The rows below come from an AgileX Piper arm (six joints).
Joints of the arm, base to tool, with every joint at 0 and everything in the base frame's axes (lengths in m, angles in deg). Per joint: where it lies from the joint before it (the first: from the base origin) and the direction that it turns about. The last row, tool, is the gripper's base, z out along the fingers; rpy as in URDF.
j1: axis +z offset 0 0 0.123
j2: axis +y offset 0 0 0
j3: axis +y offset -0.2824 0 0.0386
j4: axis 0.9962 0 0.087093 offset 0.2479 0 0.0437
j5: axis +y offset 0 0 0
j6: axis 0.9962 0 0.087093 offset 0.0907 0 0.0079
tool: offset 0 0 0 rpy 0 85 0
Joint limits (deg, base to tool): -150..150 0..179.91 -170..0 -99.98..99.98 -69.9..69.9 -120..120
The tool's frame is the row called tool.
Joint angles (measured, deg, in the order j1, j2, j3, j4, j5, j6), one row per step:
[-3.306 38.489 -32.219 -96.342 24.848 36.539]
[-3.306 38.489 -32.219 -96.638 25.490 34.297]
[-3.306 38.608 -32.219 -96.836 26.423 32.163]
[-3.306 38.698 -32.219 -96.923 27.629 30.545]
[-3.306 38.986 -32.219 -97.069 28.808 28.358]
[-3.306 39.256 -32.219 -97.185 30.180 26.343]
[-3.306 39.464 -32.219 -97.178 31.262 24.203]
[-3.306 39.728 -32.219 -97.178 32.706 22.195]
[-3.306 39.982 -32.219 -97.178 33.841 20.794]
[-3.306 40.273 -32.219 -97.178 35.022 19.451]
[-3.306 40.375 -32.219 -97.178 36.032 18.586]
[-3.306 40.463 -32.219 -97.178 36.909 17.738]
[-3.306 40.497 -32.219 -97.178 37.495 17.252]
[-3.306 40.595 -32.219 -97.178 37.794 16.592]
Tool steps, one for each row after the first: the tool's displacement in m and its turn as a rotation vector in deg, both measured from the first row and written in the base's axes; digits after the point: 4 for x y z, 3 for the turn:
[-0.0005 -0.0009 0.0003 -2.287 1.008 -0.694]
[-0.0007 -0.0022 0.0003 -4.367 2.074 -1.677]
[-0.0013 -0.0038 0.0004 -5.874 2.864 -2.922]
[-0.0012 -0.0055 0.0001 -7.915 4.166 -4.143]
[-0.0013 -0.0073 -0.0002 -9.759 5.390 -5.549]
[-0.0014 -0.0088 -0.0005 -11.574 6.663 -6.667]
[-0.0017 -0.0107 -0.0008 -13.258 7.953 -8.132]
[-0.0018 -0.0122 -0.0012 -14.420 8.948 -9.269]
[-0.0018 -0.0137 -0.0016 -15.523 9.972 -10.441]
[-0.0024 -0.0150 -0.0017 -16.215 10.562 -11.456]
[-0.0029 -0.0161 -0.0017 -16.891 11.139 -12.337]
[-0.0034 -0.0168 -0.0016 -17.270 11.460 -12.928]
[-0.0033 -0.0172 -0.0018 -17.809 11.939 -13.223]

